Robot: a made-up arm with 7 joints.
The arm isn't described. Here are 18 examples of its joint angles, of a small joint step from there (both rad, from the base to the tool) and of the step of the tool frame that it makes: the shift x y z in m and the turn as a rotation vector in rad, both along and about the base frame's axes.
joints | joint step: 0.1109 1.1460 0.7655 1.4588 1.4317 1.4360 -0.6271 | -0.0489 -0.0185 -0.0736 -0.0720 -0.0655 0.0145 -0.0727
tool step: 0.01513 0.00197 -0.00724 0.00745 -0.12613 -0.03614
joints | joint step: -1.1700 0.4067 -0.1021 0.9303 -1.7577 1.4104 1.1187 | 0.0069 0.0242 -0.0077 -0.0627 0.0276 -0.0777 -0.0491
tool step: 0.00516 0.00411 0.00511 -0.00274 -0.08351 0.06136
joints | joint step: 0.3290 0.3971 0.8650 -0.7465 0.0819 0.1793 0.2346 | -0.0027 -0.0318 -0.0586 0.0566 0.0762 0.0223 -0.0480
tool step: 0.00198 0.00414 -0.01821 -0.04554 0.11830 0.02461
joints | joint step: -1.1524 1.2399 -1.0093 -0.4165 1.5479 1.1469 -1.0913 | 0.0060 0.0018 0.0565 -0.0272 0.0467 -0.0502 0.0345
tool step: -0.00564 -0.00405 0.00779 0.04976 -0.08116 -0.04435
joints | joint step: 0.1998 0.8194 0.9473 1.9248 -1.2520 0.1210 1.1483 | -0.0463 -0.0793 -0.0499 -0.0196 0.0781 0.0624 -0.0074
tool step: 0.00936 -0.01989 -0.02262 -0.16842 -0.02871 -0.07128
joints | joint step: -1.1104 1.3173 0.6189 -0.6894 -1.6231 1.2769 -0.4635 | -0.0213 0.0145 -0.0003 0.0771 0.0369 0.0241 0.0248
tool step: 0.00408 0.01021 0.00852 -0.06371 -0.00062 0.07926
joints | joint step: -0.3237 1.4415 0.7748 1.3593 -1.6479 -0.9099 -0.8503 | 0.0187 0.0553 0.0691 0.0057 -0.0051 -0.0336 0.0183
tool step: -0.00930 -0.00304 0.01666 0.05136 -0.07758 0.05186
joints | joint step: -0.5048 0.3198 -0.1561 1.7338 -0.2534 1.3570 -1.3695 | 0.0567 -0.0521 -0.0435 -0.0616 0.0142 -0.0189 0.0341
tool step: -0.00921 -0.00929 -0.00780 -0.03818 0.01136 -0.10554
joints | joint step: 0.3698 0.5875 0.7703 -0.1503 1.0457 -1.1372 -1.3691 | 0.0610 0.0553 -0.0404 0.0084 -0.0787 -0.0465 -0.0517
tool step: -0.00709 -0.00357 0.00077 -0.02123 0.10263 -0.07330
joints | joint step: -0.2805 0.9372 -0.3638 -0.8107 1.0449 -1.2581 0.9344 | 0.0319 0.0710 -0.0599 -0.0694 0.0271 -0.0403 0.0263
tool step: -0.01747 0.00474 -0.00354 0.06032 0.03565 -0.11691
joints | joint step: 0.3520 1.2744 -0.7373 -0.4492 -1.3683 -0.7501 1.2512 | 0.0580 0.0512 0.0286 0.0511 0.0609 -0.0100 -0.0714
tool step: -0.00686 0.01319 -0.00104 0.08719 -0.01920 -0.09879
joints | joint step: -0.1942 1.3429 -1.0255 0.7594 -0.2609 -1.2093 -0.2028 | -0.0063 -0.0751 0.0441 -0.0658 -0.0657 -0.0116 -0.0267
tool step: 0.01049 -0.02166 -0.00622 -0.16387 -0.06555 0.01256
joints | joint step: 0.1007 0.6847 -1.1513 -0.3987 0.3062 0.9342 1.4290 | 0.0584 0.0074 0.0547 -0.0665 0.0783 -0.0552 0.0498
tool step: 0.00382 -0.00205 0.01044 -0.05214 -0.13228 0.03079
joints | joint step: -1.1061 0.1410 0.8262 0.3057 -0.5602 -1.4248 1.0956 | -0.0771 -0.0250 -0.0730 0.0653 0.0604 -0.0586 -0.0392
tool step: 0.01484 -0.02128 0.01446 0.09582 -0.00760 -0.03059
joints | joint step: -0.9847 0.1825 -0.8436 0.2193 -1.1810 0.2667 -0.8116 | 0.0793 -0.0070 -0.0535 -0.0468 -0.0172 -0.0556 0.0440
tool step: -0.01778 -0.00290 -0.01254 -0.02483 0.05846 0.01294
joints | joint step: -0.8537 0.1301 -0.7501 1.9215 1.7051 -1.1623 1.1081 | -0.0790 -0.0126 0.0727 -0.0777 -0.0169 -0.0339 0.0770
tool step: 0.02967 -0.02402 0.00965 -0.18415 -0.13116 0.05534
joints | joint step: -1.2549 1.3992 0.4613 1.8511 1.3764 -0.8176 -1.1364 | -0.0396 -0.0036 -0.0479 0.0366 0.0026 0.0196 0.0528
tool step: 0.00132 -0.00169 -0.00253 0.00613 -0.01897 0.02264
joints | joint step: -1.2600 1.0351 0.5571 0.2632 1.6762 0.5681 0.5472 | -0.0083 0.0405 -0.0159 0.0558 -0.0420 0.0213 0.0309
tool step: -0.00133 0.00761 0.00106 -0.00955 -0.00855 0.01554
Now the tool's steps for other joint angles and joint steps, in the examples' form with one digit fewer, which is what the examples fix.
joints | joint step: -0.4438 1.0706 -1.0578 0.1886 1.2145 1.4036 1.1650 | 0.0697 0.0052 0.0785 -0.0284 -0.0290 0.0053 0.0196
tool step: -0.0084 0.0072 -0.0004 -0.0329 -0.0088 0.0491
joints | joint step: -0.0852 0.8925 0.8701 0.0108 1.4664 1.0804 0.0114 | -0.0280 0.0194 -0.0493 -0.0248 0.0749 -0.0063 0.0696
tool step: 0.0115 -0.0099 0.0080 0.1542 0.0499 -0.0149
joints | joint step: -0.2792 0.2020 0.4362 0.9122 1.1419 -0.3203 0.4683 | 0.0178 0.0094 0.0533 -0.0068 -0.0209 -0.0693 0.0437
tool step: -0.0042 0.0070 0.0031 -0.0162 -0.0822 0.0395
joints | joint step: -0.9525 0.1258 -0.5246 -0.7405 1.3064 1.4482 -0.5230 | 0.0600 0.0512 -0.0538 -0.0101 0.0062 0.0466 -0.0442
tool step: -0.0013 0.0021 -0.0134 0.0426 0.0930 -0.0120
